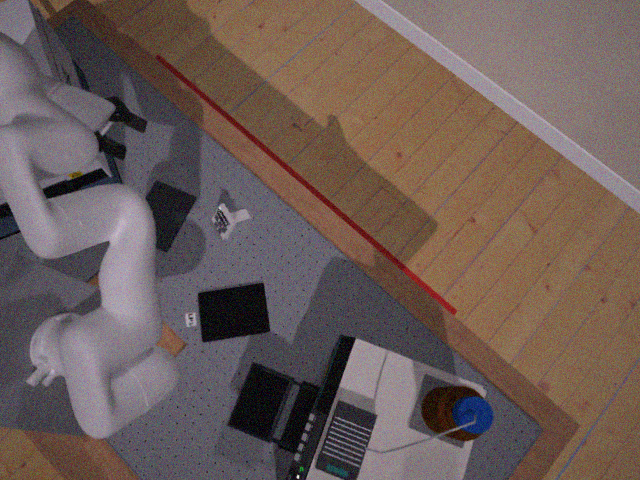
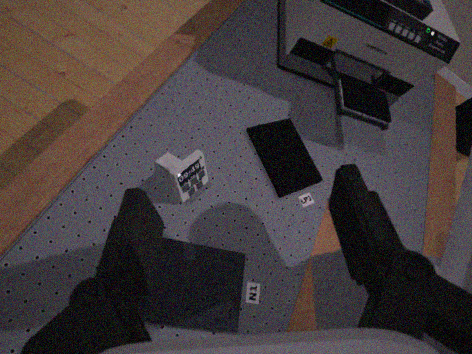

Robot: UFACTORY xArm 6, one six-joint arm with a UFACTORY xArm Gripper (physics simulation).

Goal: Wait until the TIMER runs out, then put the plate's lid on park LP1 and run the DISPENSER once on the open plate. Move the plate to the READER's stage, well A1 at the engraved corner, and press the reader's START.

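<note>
The timer stands on the mat; its blurred display may read 00:49. Park LP1 is a black pad with nothing visible on it. A white machine, apparently the dispenser, carries a brown bottle with a blue cap and a tube; its black stage sticks out in front. My gripper is wide open and empty, above the mat near the N1 pad. I cannot make out the plate or its lid. The reader is not clearly identifiable.
The dark N1 pad lies between the timer and the arm. Another machine with a yellow label is partly hidden behind the arm. A grey box stands at the top left. A red line runs along the wooden edge.
</note>
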